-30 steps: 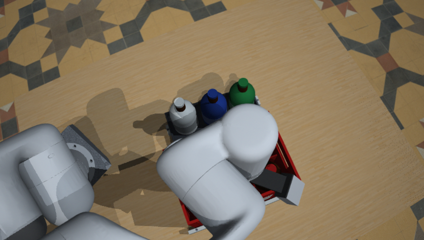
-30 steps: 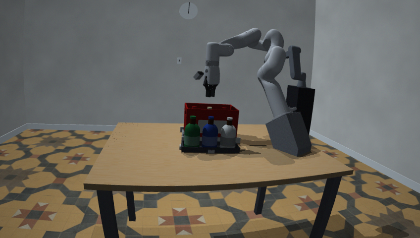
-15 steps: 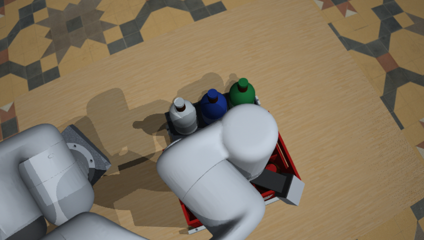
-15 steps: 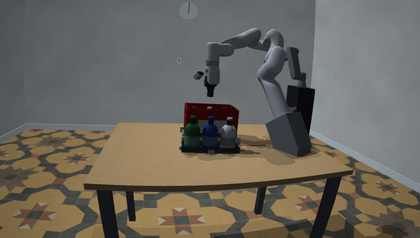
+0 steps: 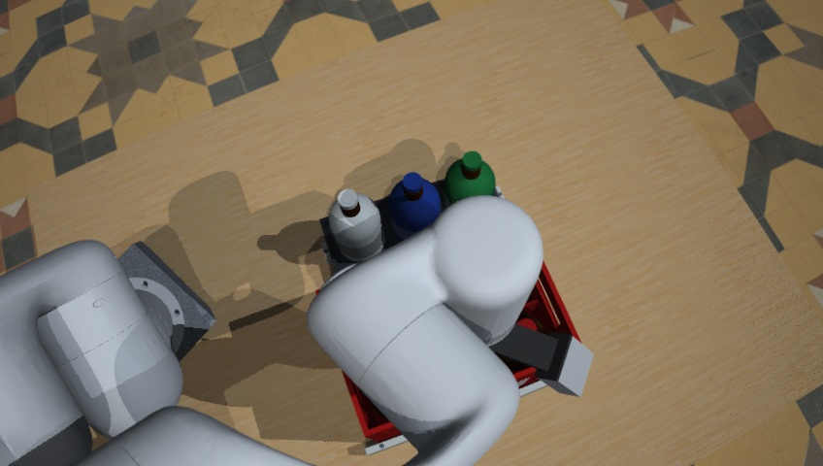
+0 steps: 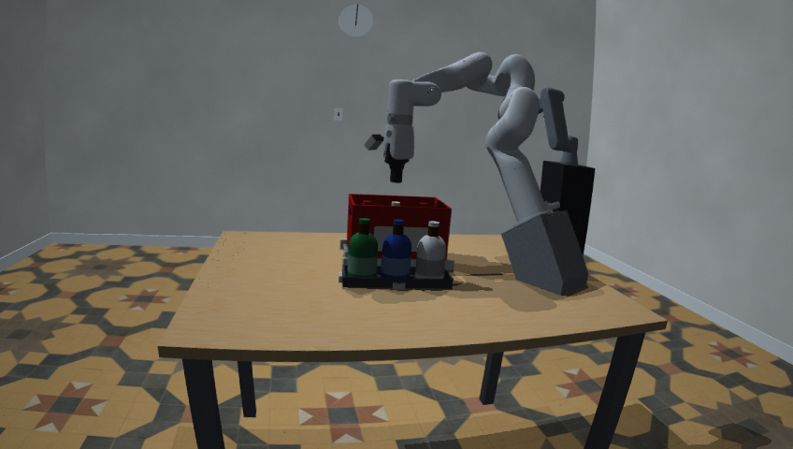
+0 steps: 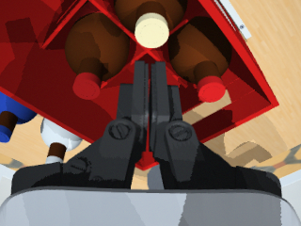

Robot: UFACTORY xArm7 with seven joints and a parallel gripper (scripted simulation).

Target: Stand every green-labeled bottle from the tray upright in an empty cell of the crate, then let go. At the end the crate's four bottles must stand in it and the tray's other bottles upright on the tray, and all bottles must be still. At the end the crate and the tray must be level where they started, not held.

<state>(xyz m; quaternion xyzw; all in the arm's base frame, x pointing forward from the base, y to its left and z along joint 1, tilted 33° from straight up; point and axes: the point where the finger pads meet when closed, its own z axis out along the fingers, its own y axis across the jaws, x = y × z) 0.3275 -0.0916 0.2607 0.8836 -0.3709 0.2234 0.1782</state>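
Now: the green bottle 130 mm ahead of my hand, 230 mm to the left of it and 160 mm below it. From my hand the other things lie so: white bottle: 40 mm behind, 250 mm to the left, 160 mm below; then red crate: 40 mm to the left, 160 mm below; then blue bottle: 40 mm ahead, 230 mm to the left, 160 mm below.
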